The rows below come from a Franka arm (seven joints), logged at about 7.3 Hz.
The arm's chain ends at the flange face. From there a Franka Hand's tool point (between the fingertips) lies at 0.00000 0.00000 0.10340 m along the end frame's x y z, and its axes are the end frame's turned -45 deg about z.
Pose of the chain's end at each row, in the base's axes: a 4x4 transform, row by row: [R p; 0 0 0 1], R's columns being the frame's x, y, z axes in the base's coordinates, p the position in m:
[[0.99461 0.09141 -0.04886 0.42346], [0.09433 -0.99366 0.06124 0.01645], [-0.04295 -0.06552 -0.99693 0.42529], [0 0 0 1]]
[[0.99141 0.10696 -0.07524 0.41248], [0.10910 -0.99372 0.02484 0.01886], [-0.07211 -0.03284 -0.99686 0.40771], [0 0 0 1]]
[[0.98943 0.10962 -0.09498 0.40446], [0.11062 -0.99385 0.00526 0.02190], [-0.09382 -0.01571 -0.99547 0.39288], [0 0 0 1]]
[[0.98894 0.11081 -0.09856 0.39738], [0.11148 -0.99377 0.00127 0.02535], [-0.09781 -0.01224 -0.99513 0.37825], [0 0 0 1]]
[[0.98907 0.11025 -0.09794 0.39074], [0.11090 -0.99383 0.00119 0.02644], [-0.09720 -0.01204 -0.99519 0.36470], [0 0 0 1]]
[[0.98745 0.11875 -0.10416 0.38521], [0.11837 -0.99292 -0.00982 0.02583], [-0.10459 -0.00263 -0.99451 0.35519], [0 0 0 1]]
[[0.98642 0.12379 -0.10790 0.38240], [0.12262 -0.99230 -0.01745 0.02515], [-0.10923 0.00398 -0.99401 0.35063], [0 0 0 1]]
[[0.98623 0.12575 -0.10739 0.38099], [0.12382 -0.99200 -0.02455 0.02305], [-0.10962 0.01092 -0.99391 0.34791], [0 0 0 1]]
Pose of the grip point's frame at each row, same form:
[[0.63866 0.76793 -0.04886 0.41841], [0.76933 -0.63592 0.06124 0.02278], [0.01596 -0.07670 -0.99693 0.32221], [0 0 0 1]]
[[0.62540 0.77666 -0.07524 0.40470], [0.77981 -0.62552 0.02484 0.02143], [-0.02777 -0.07421 -0.99686 0.30463], [0 0 0 1]]
[[0.62212 0.77715 -0.09498 0.39464], [0.78098 -0.62454 0.00526 0.02244], [-0.05523 -0.07745 -0.99547 0.28995], [0 0 0 1]]
[[0.62093 0.77764 -0.09856 0.38719], [0.78153 -0.62387 0.00127 0.02548], [-0.06051 -0.07782 -0.99513 0.27535], [0 0 0 1]]
[[0.62142 0.77734 -0.09794 0.38061], [0.78116 -0.62433 0.00119 0.02656], [-0.06022 -0.07724 -0.99519 0.26180], [0 0 0 1]]
[[0.61426 0.78220 -0.10416 0.37444], [0.78580 -0.61840 -0.00982 0.02481], [-0.07210 -0.07582 -0.99451 0.25236], [0 0 0 1]]
[[0.60997 0.78504 -0.10790 0.37124], [0.78837 -0.61496 -0.01745 0.02335], [-0.08005 -0.07442 -0.99401 0.24785], [0 0 0 1]]
[[0.60845 0.78629 -0.10739 0.36989], [0.78900 -0.61390 -0.02455 0.02051], [-0.08523 -0.06979 -0.99391 0.24514], [0 0 0 1]]

